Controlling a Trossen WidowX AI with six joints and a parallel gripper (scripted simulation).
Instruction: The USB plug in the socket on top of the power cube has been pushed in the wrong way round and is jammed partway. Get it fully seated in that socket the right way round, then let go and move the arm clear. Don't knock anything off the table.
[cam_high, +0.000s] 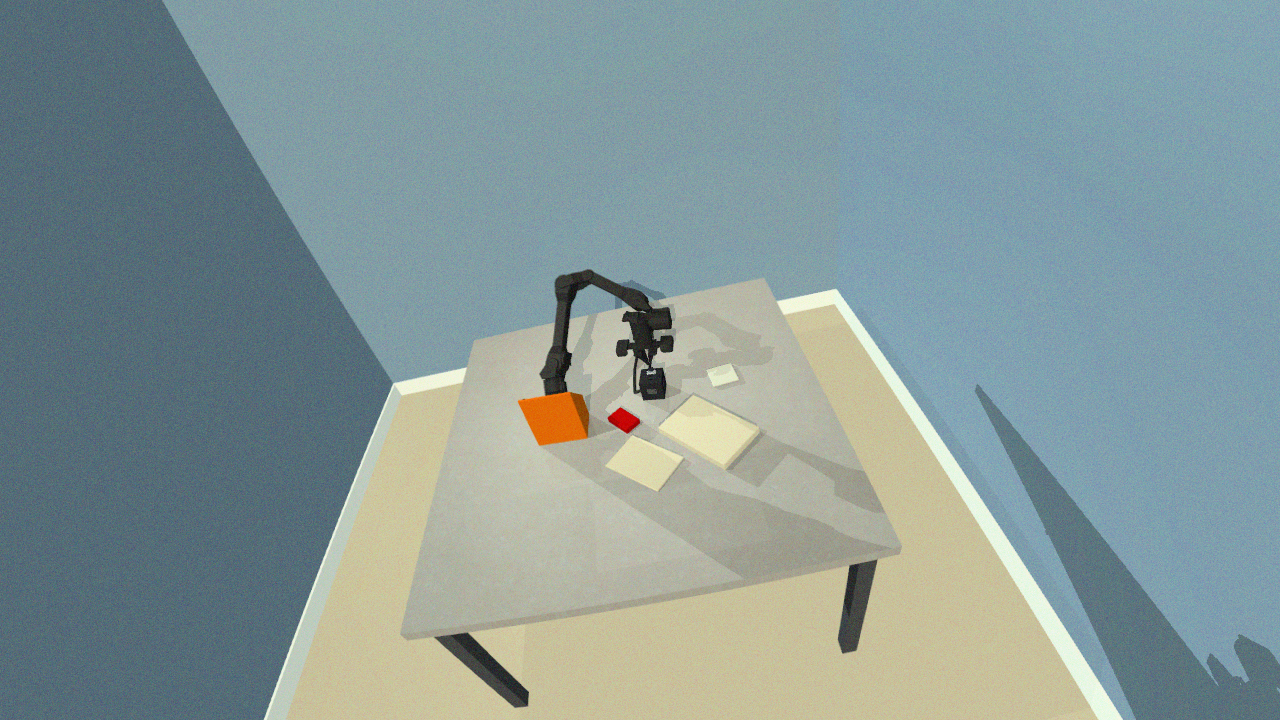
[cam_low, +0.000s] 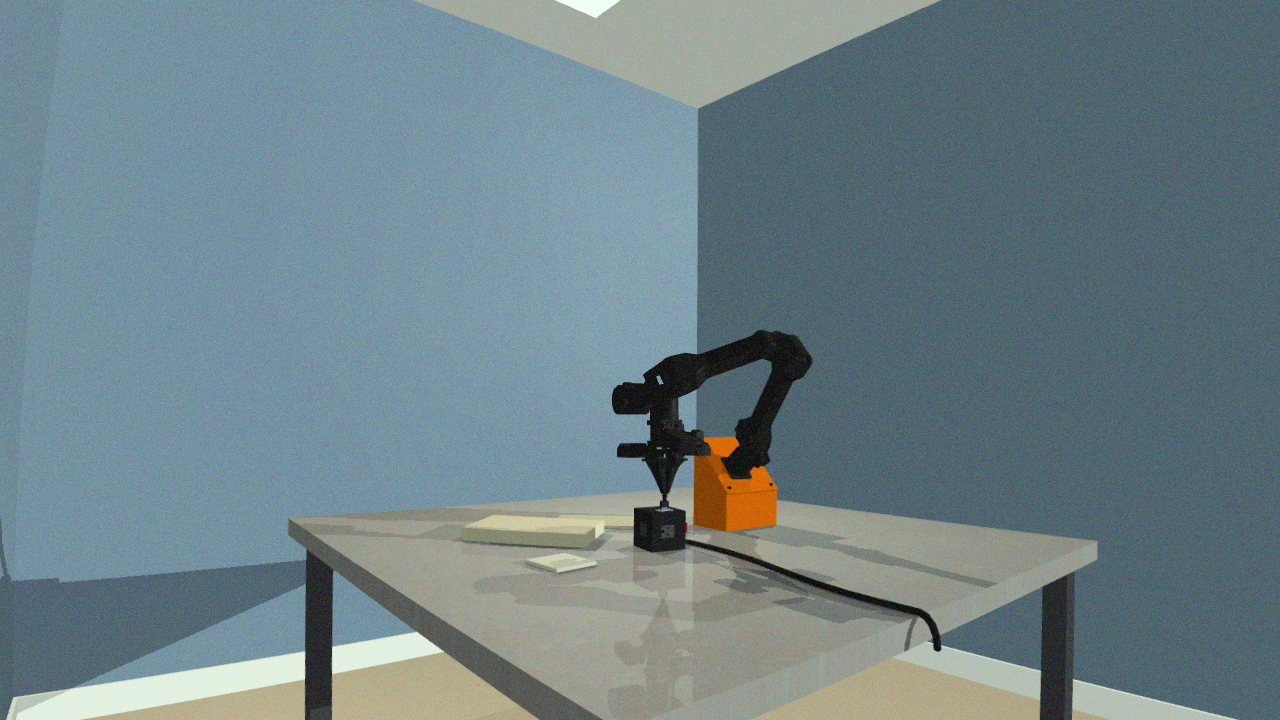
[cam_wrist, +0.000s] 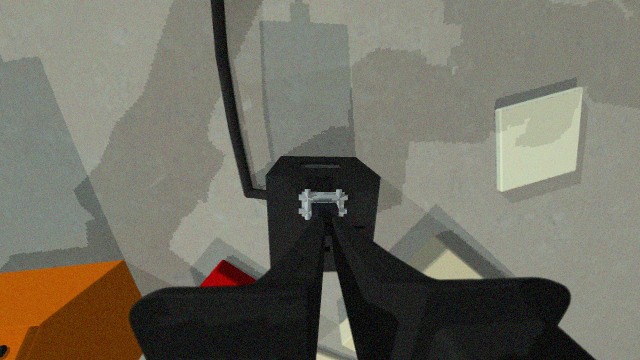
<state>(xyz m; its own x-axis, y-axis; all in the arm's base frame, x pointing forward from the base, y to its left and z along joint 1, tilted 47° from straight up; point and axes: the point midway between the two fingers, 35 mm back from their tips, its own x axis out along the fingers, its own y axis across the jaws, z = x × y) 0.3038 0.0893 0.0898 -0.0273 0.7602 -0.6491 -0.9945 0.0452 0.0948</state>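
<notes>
Now: gripper tip 2 cm above the usb plug. Round my gripper tip: silver-framed usb socket: 4 cm below; then small cream tile: 24 cm ahead, 11 cm below, 1 cm to the left; then red block: 15 cm to the right, 11 cm behind, 10 cm below.
</notes>
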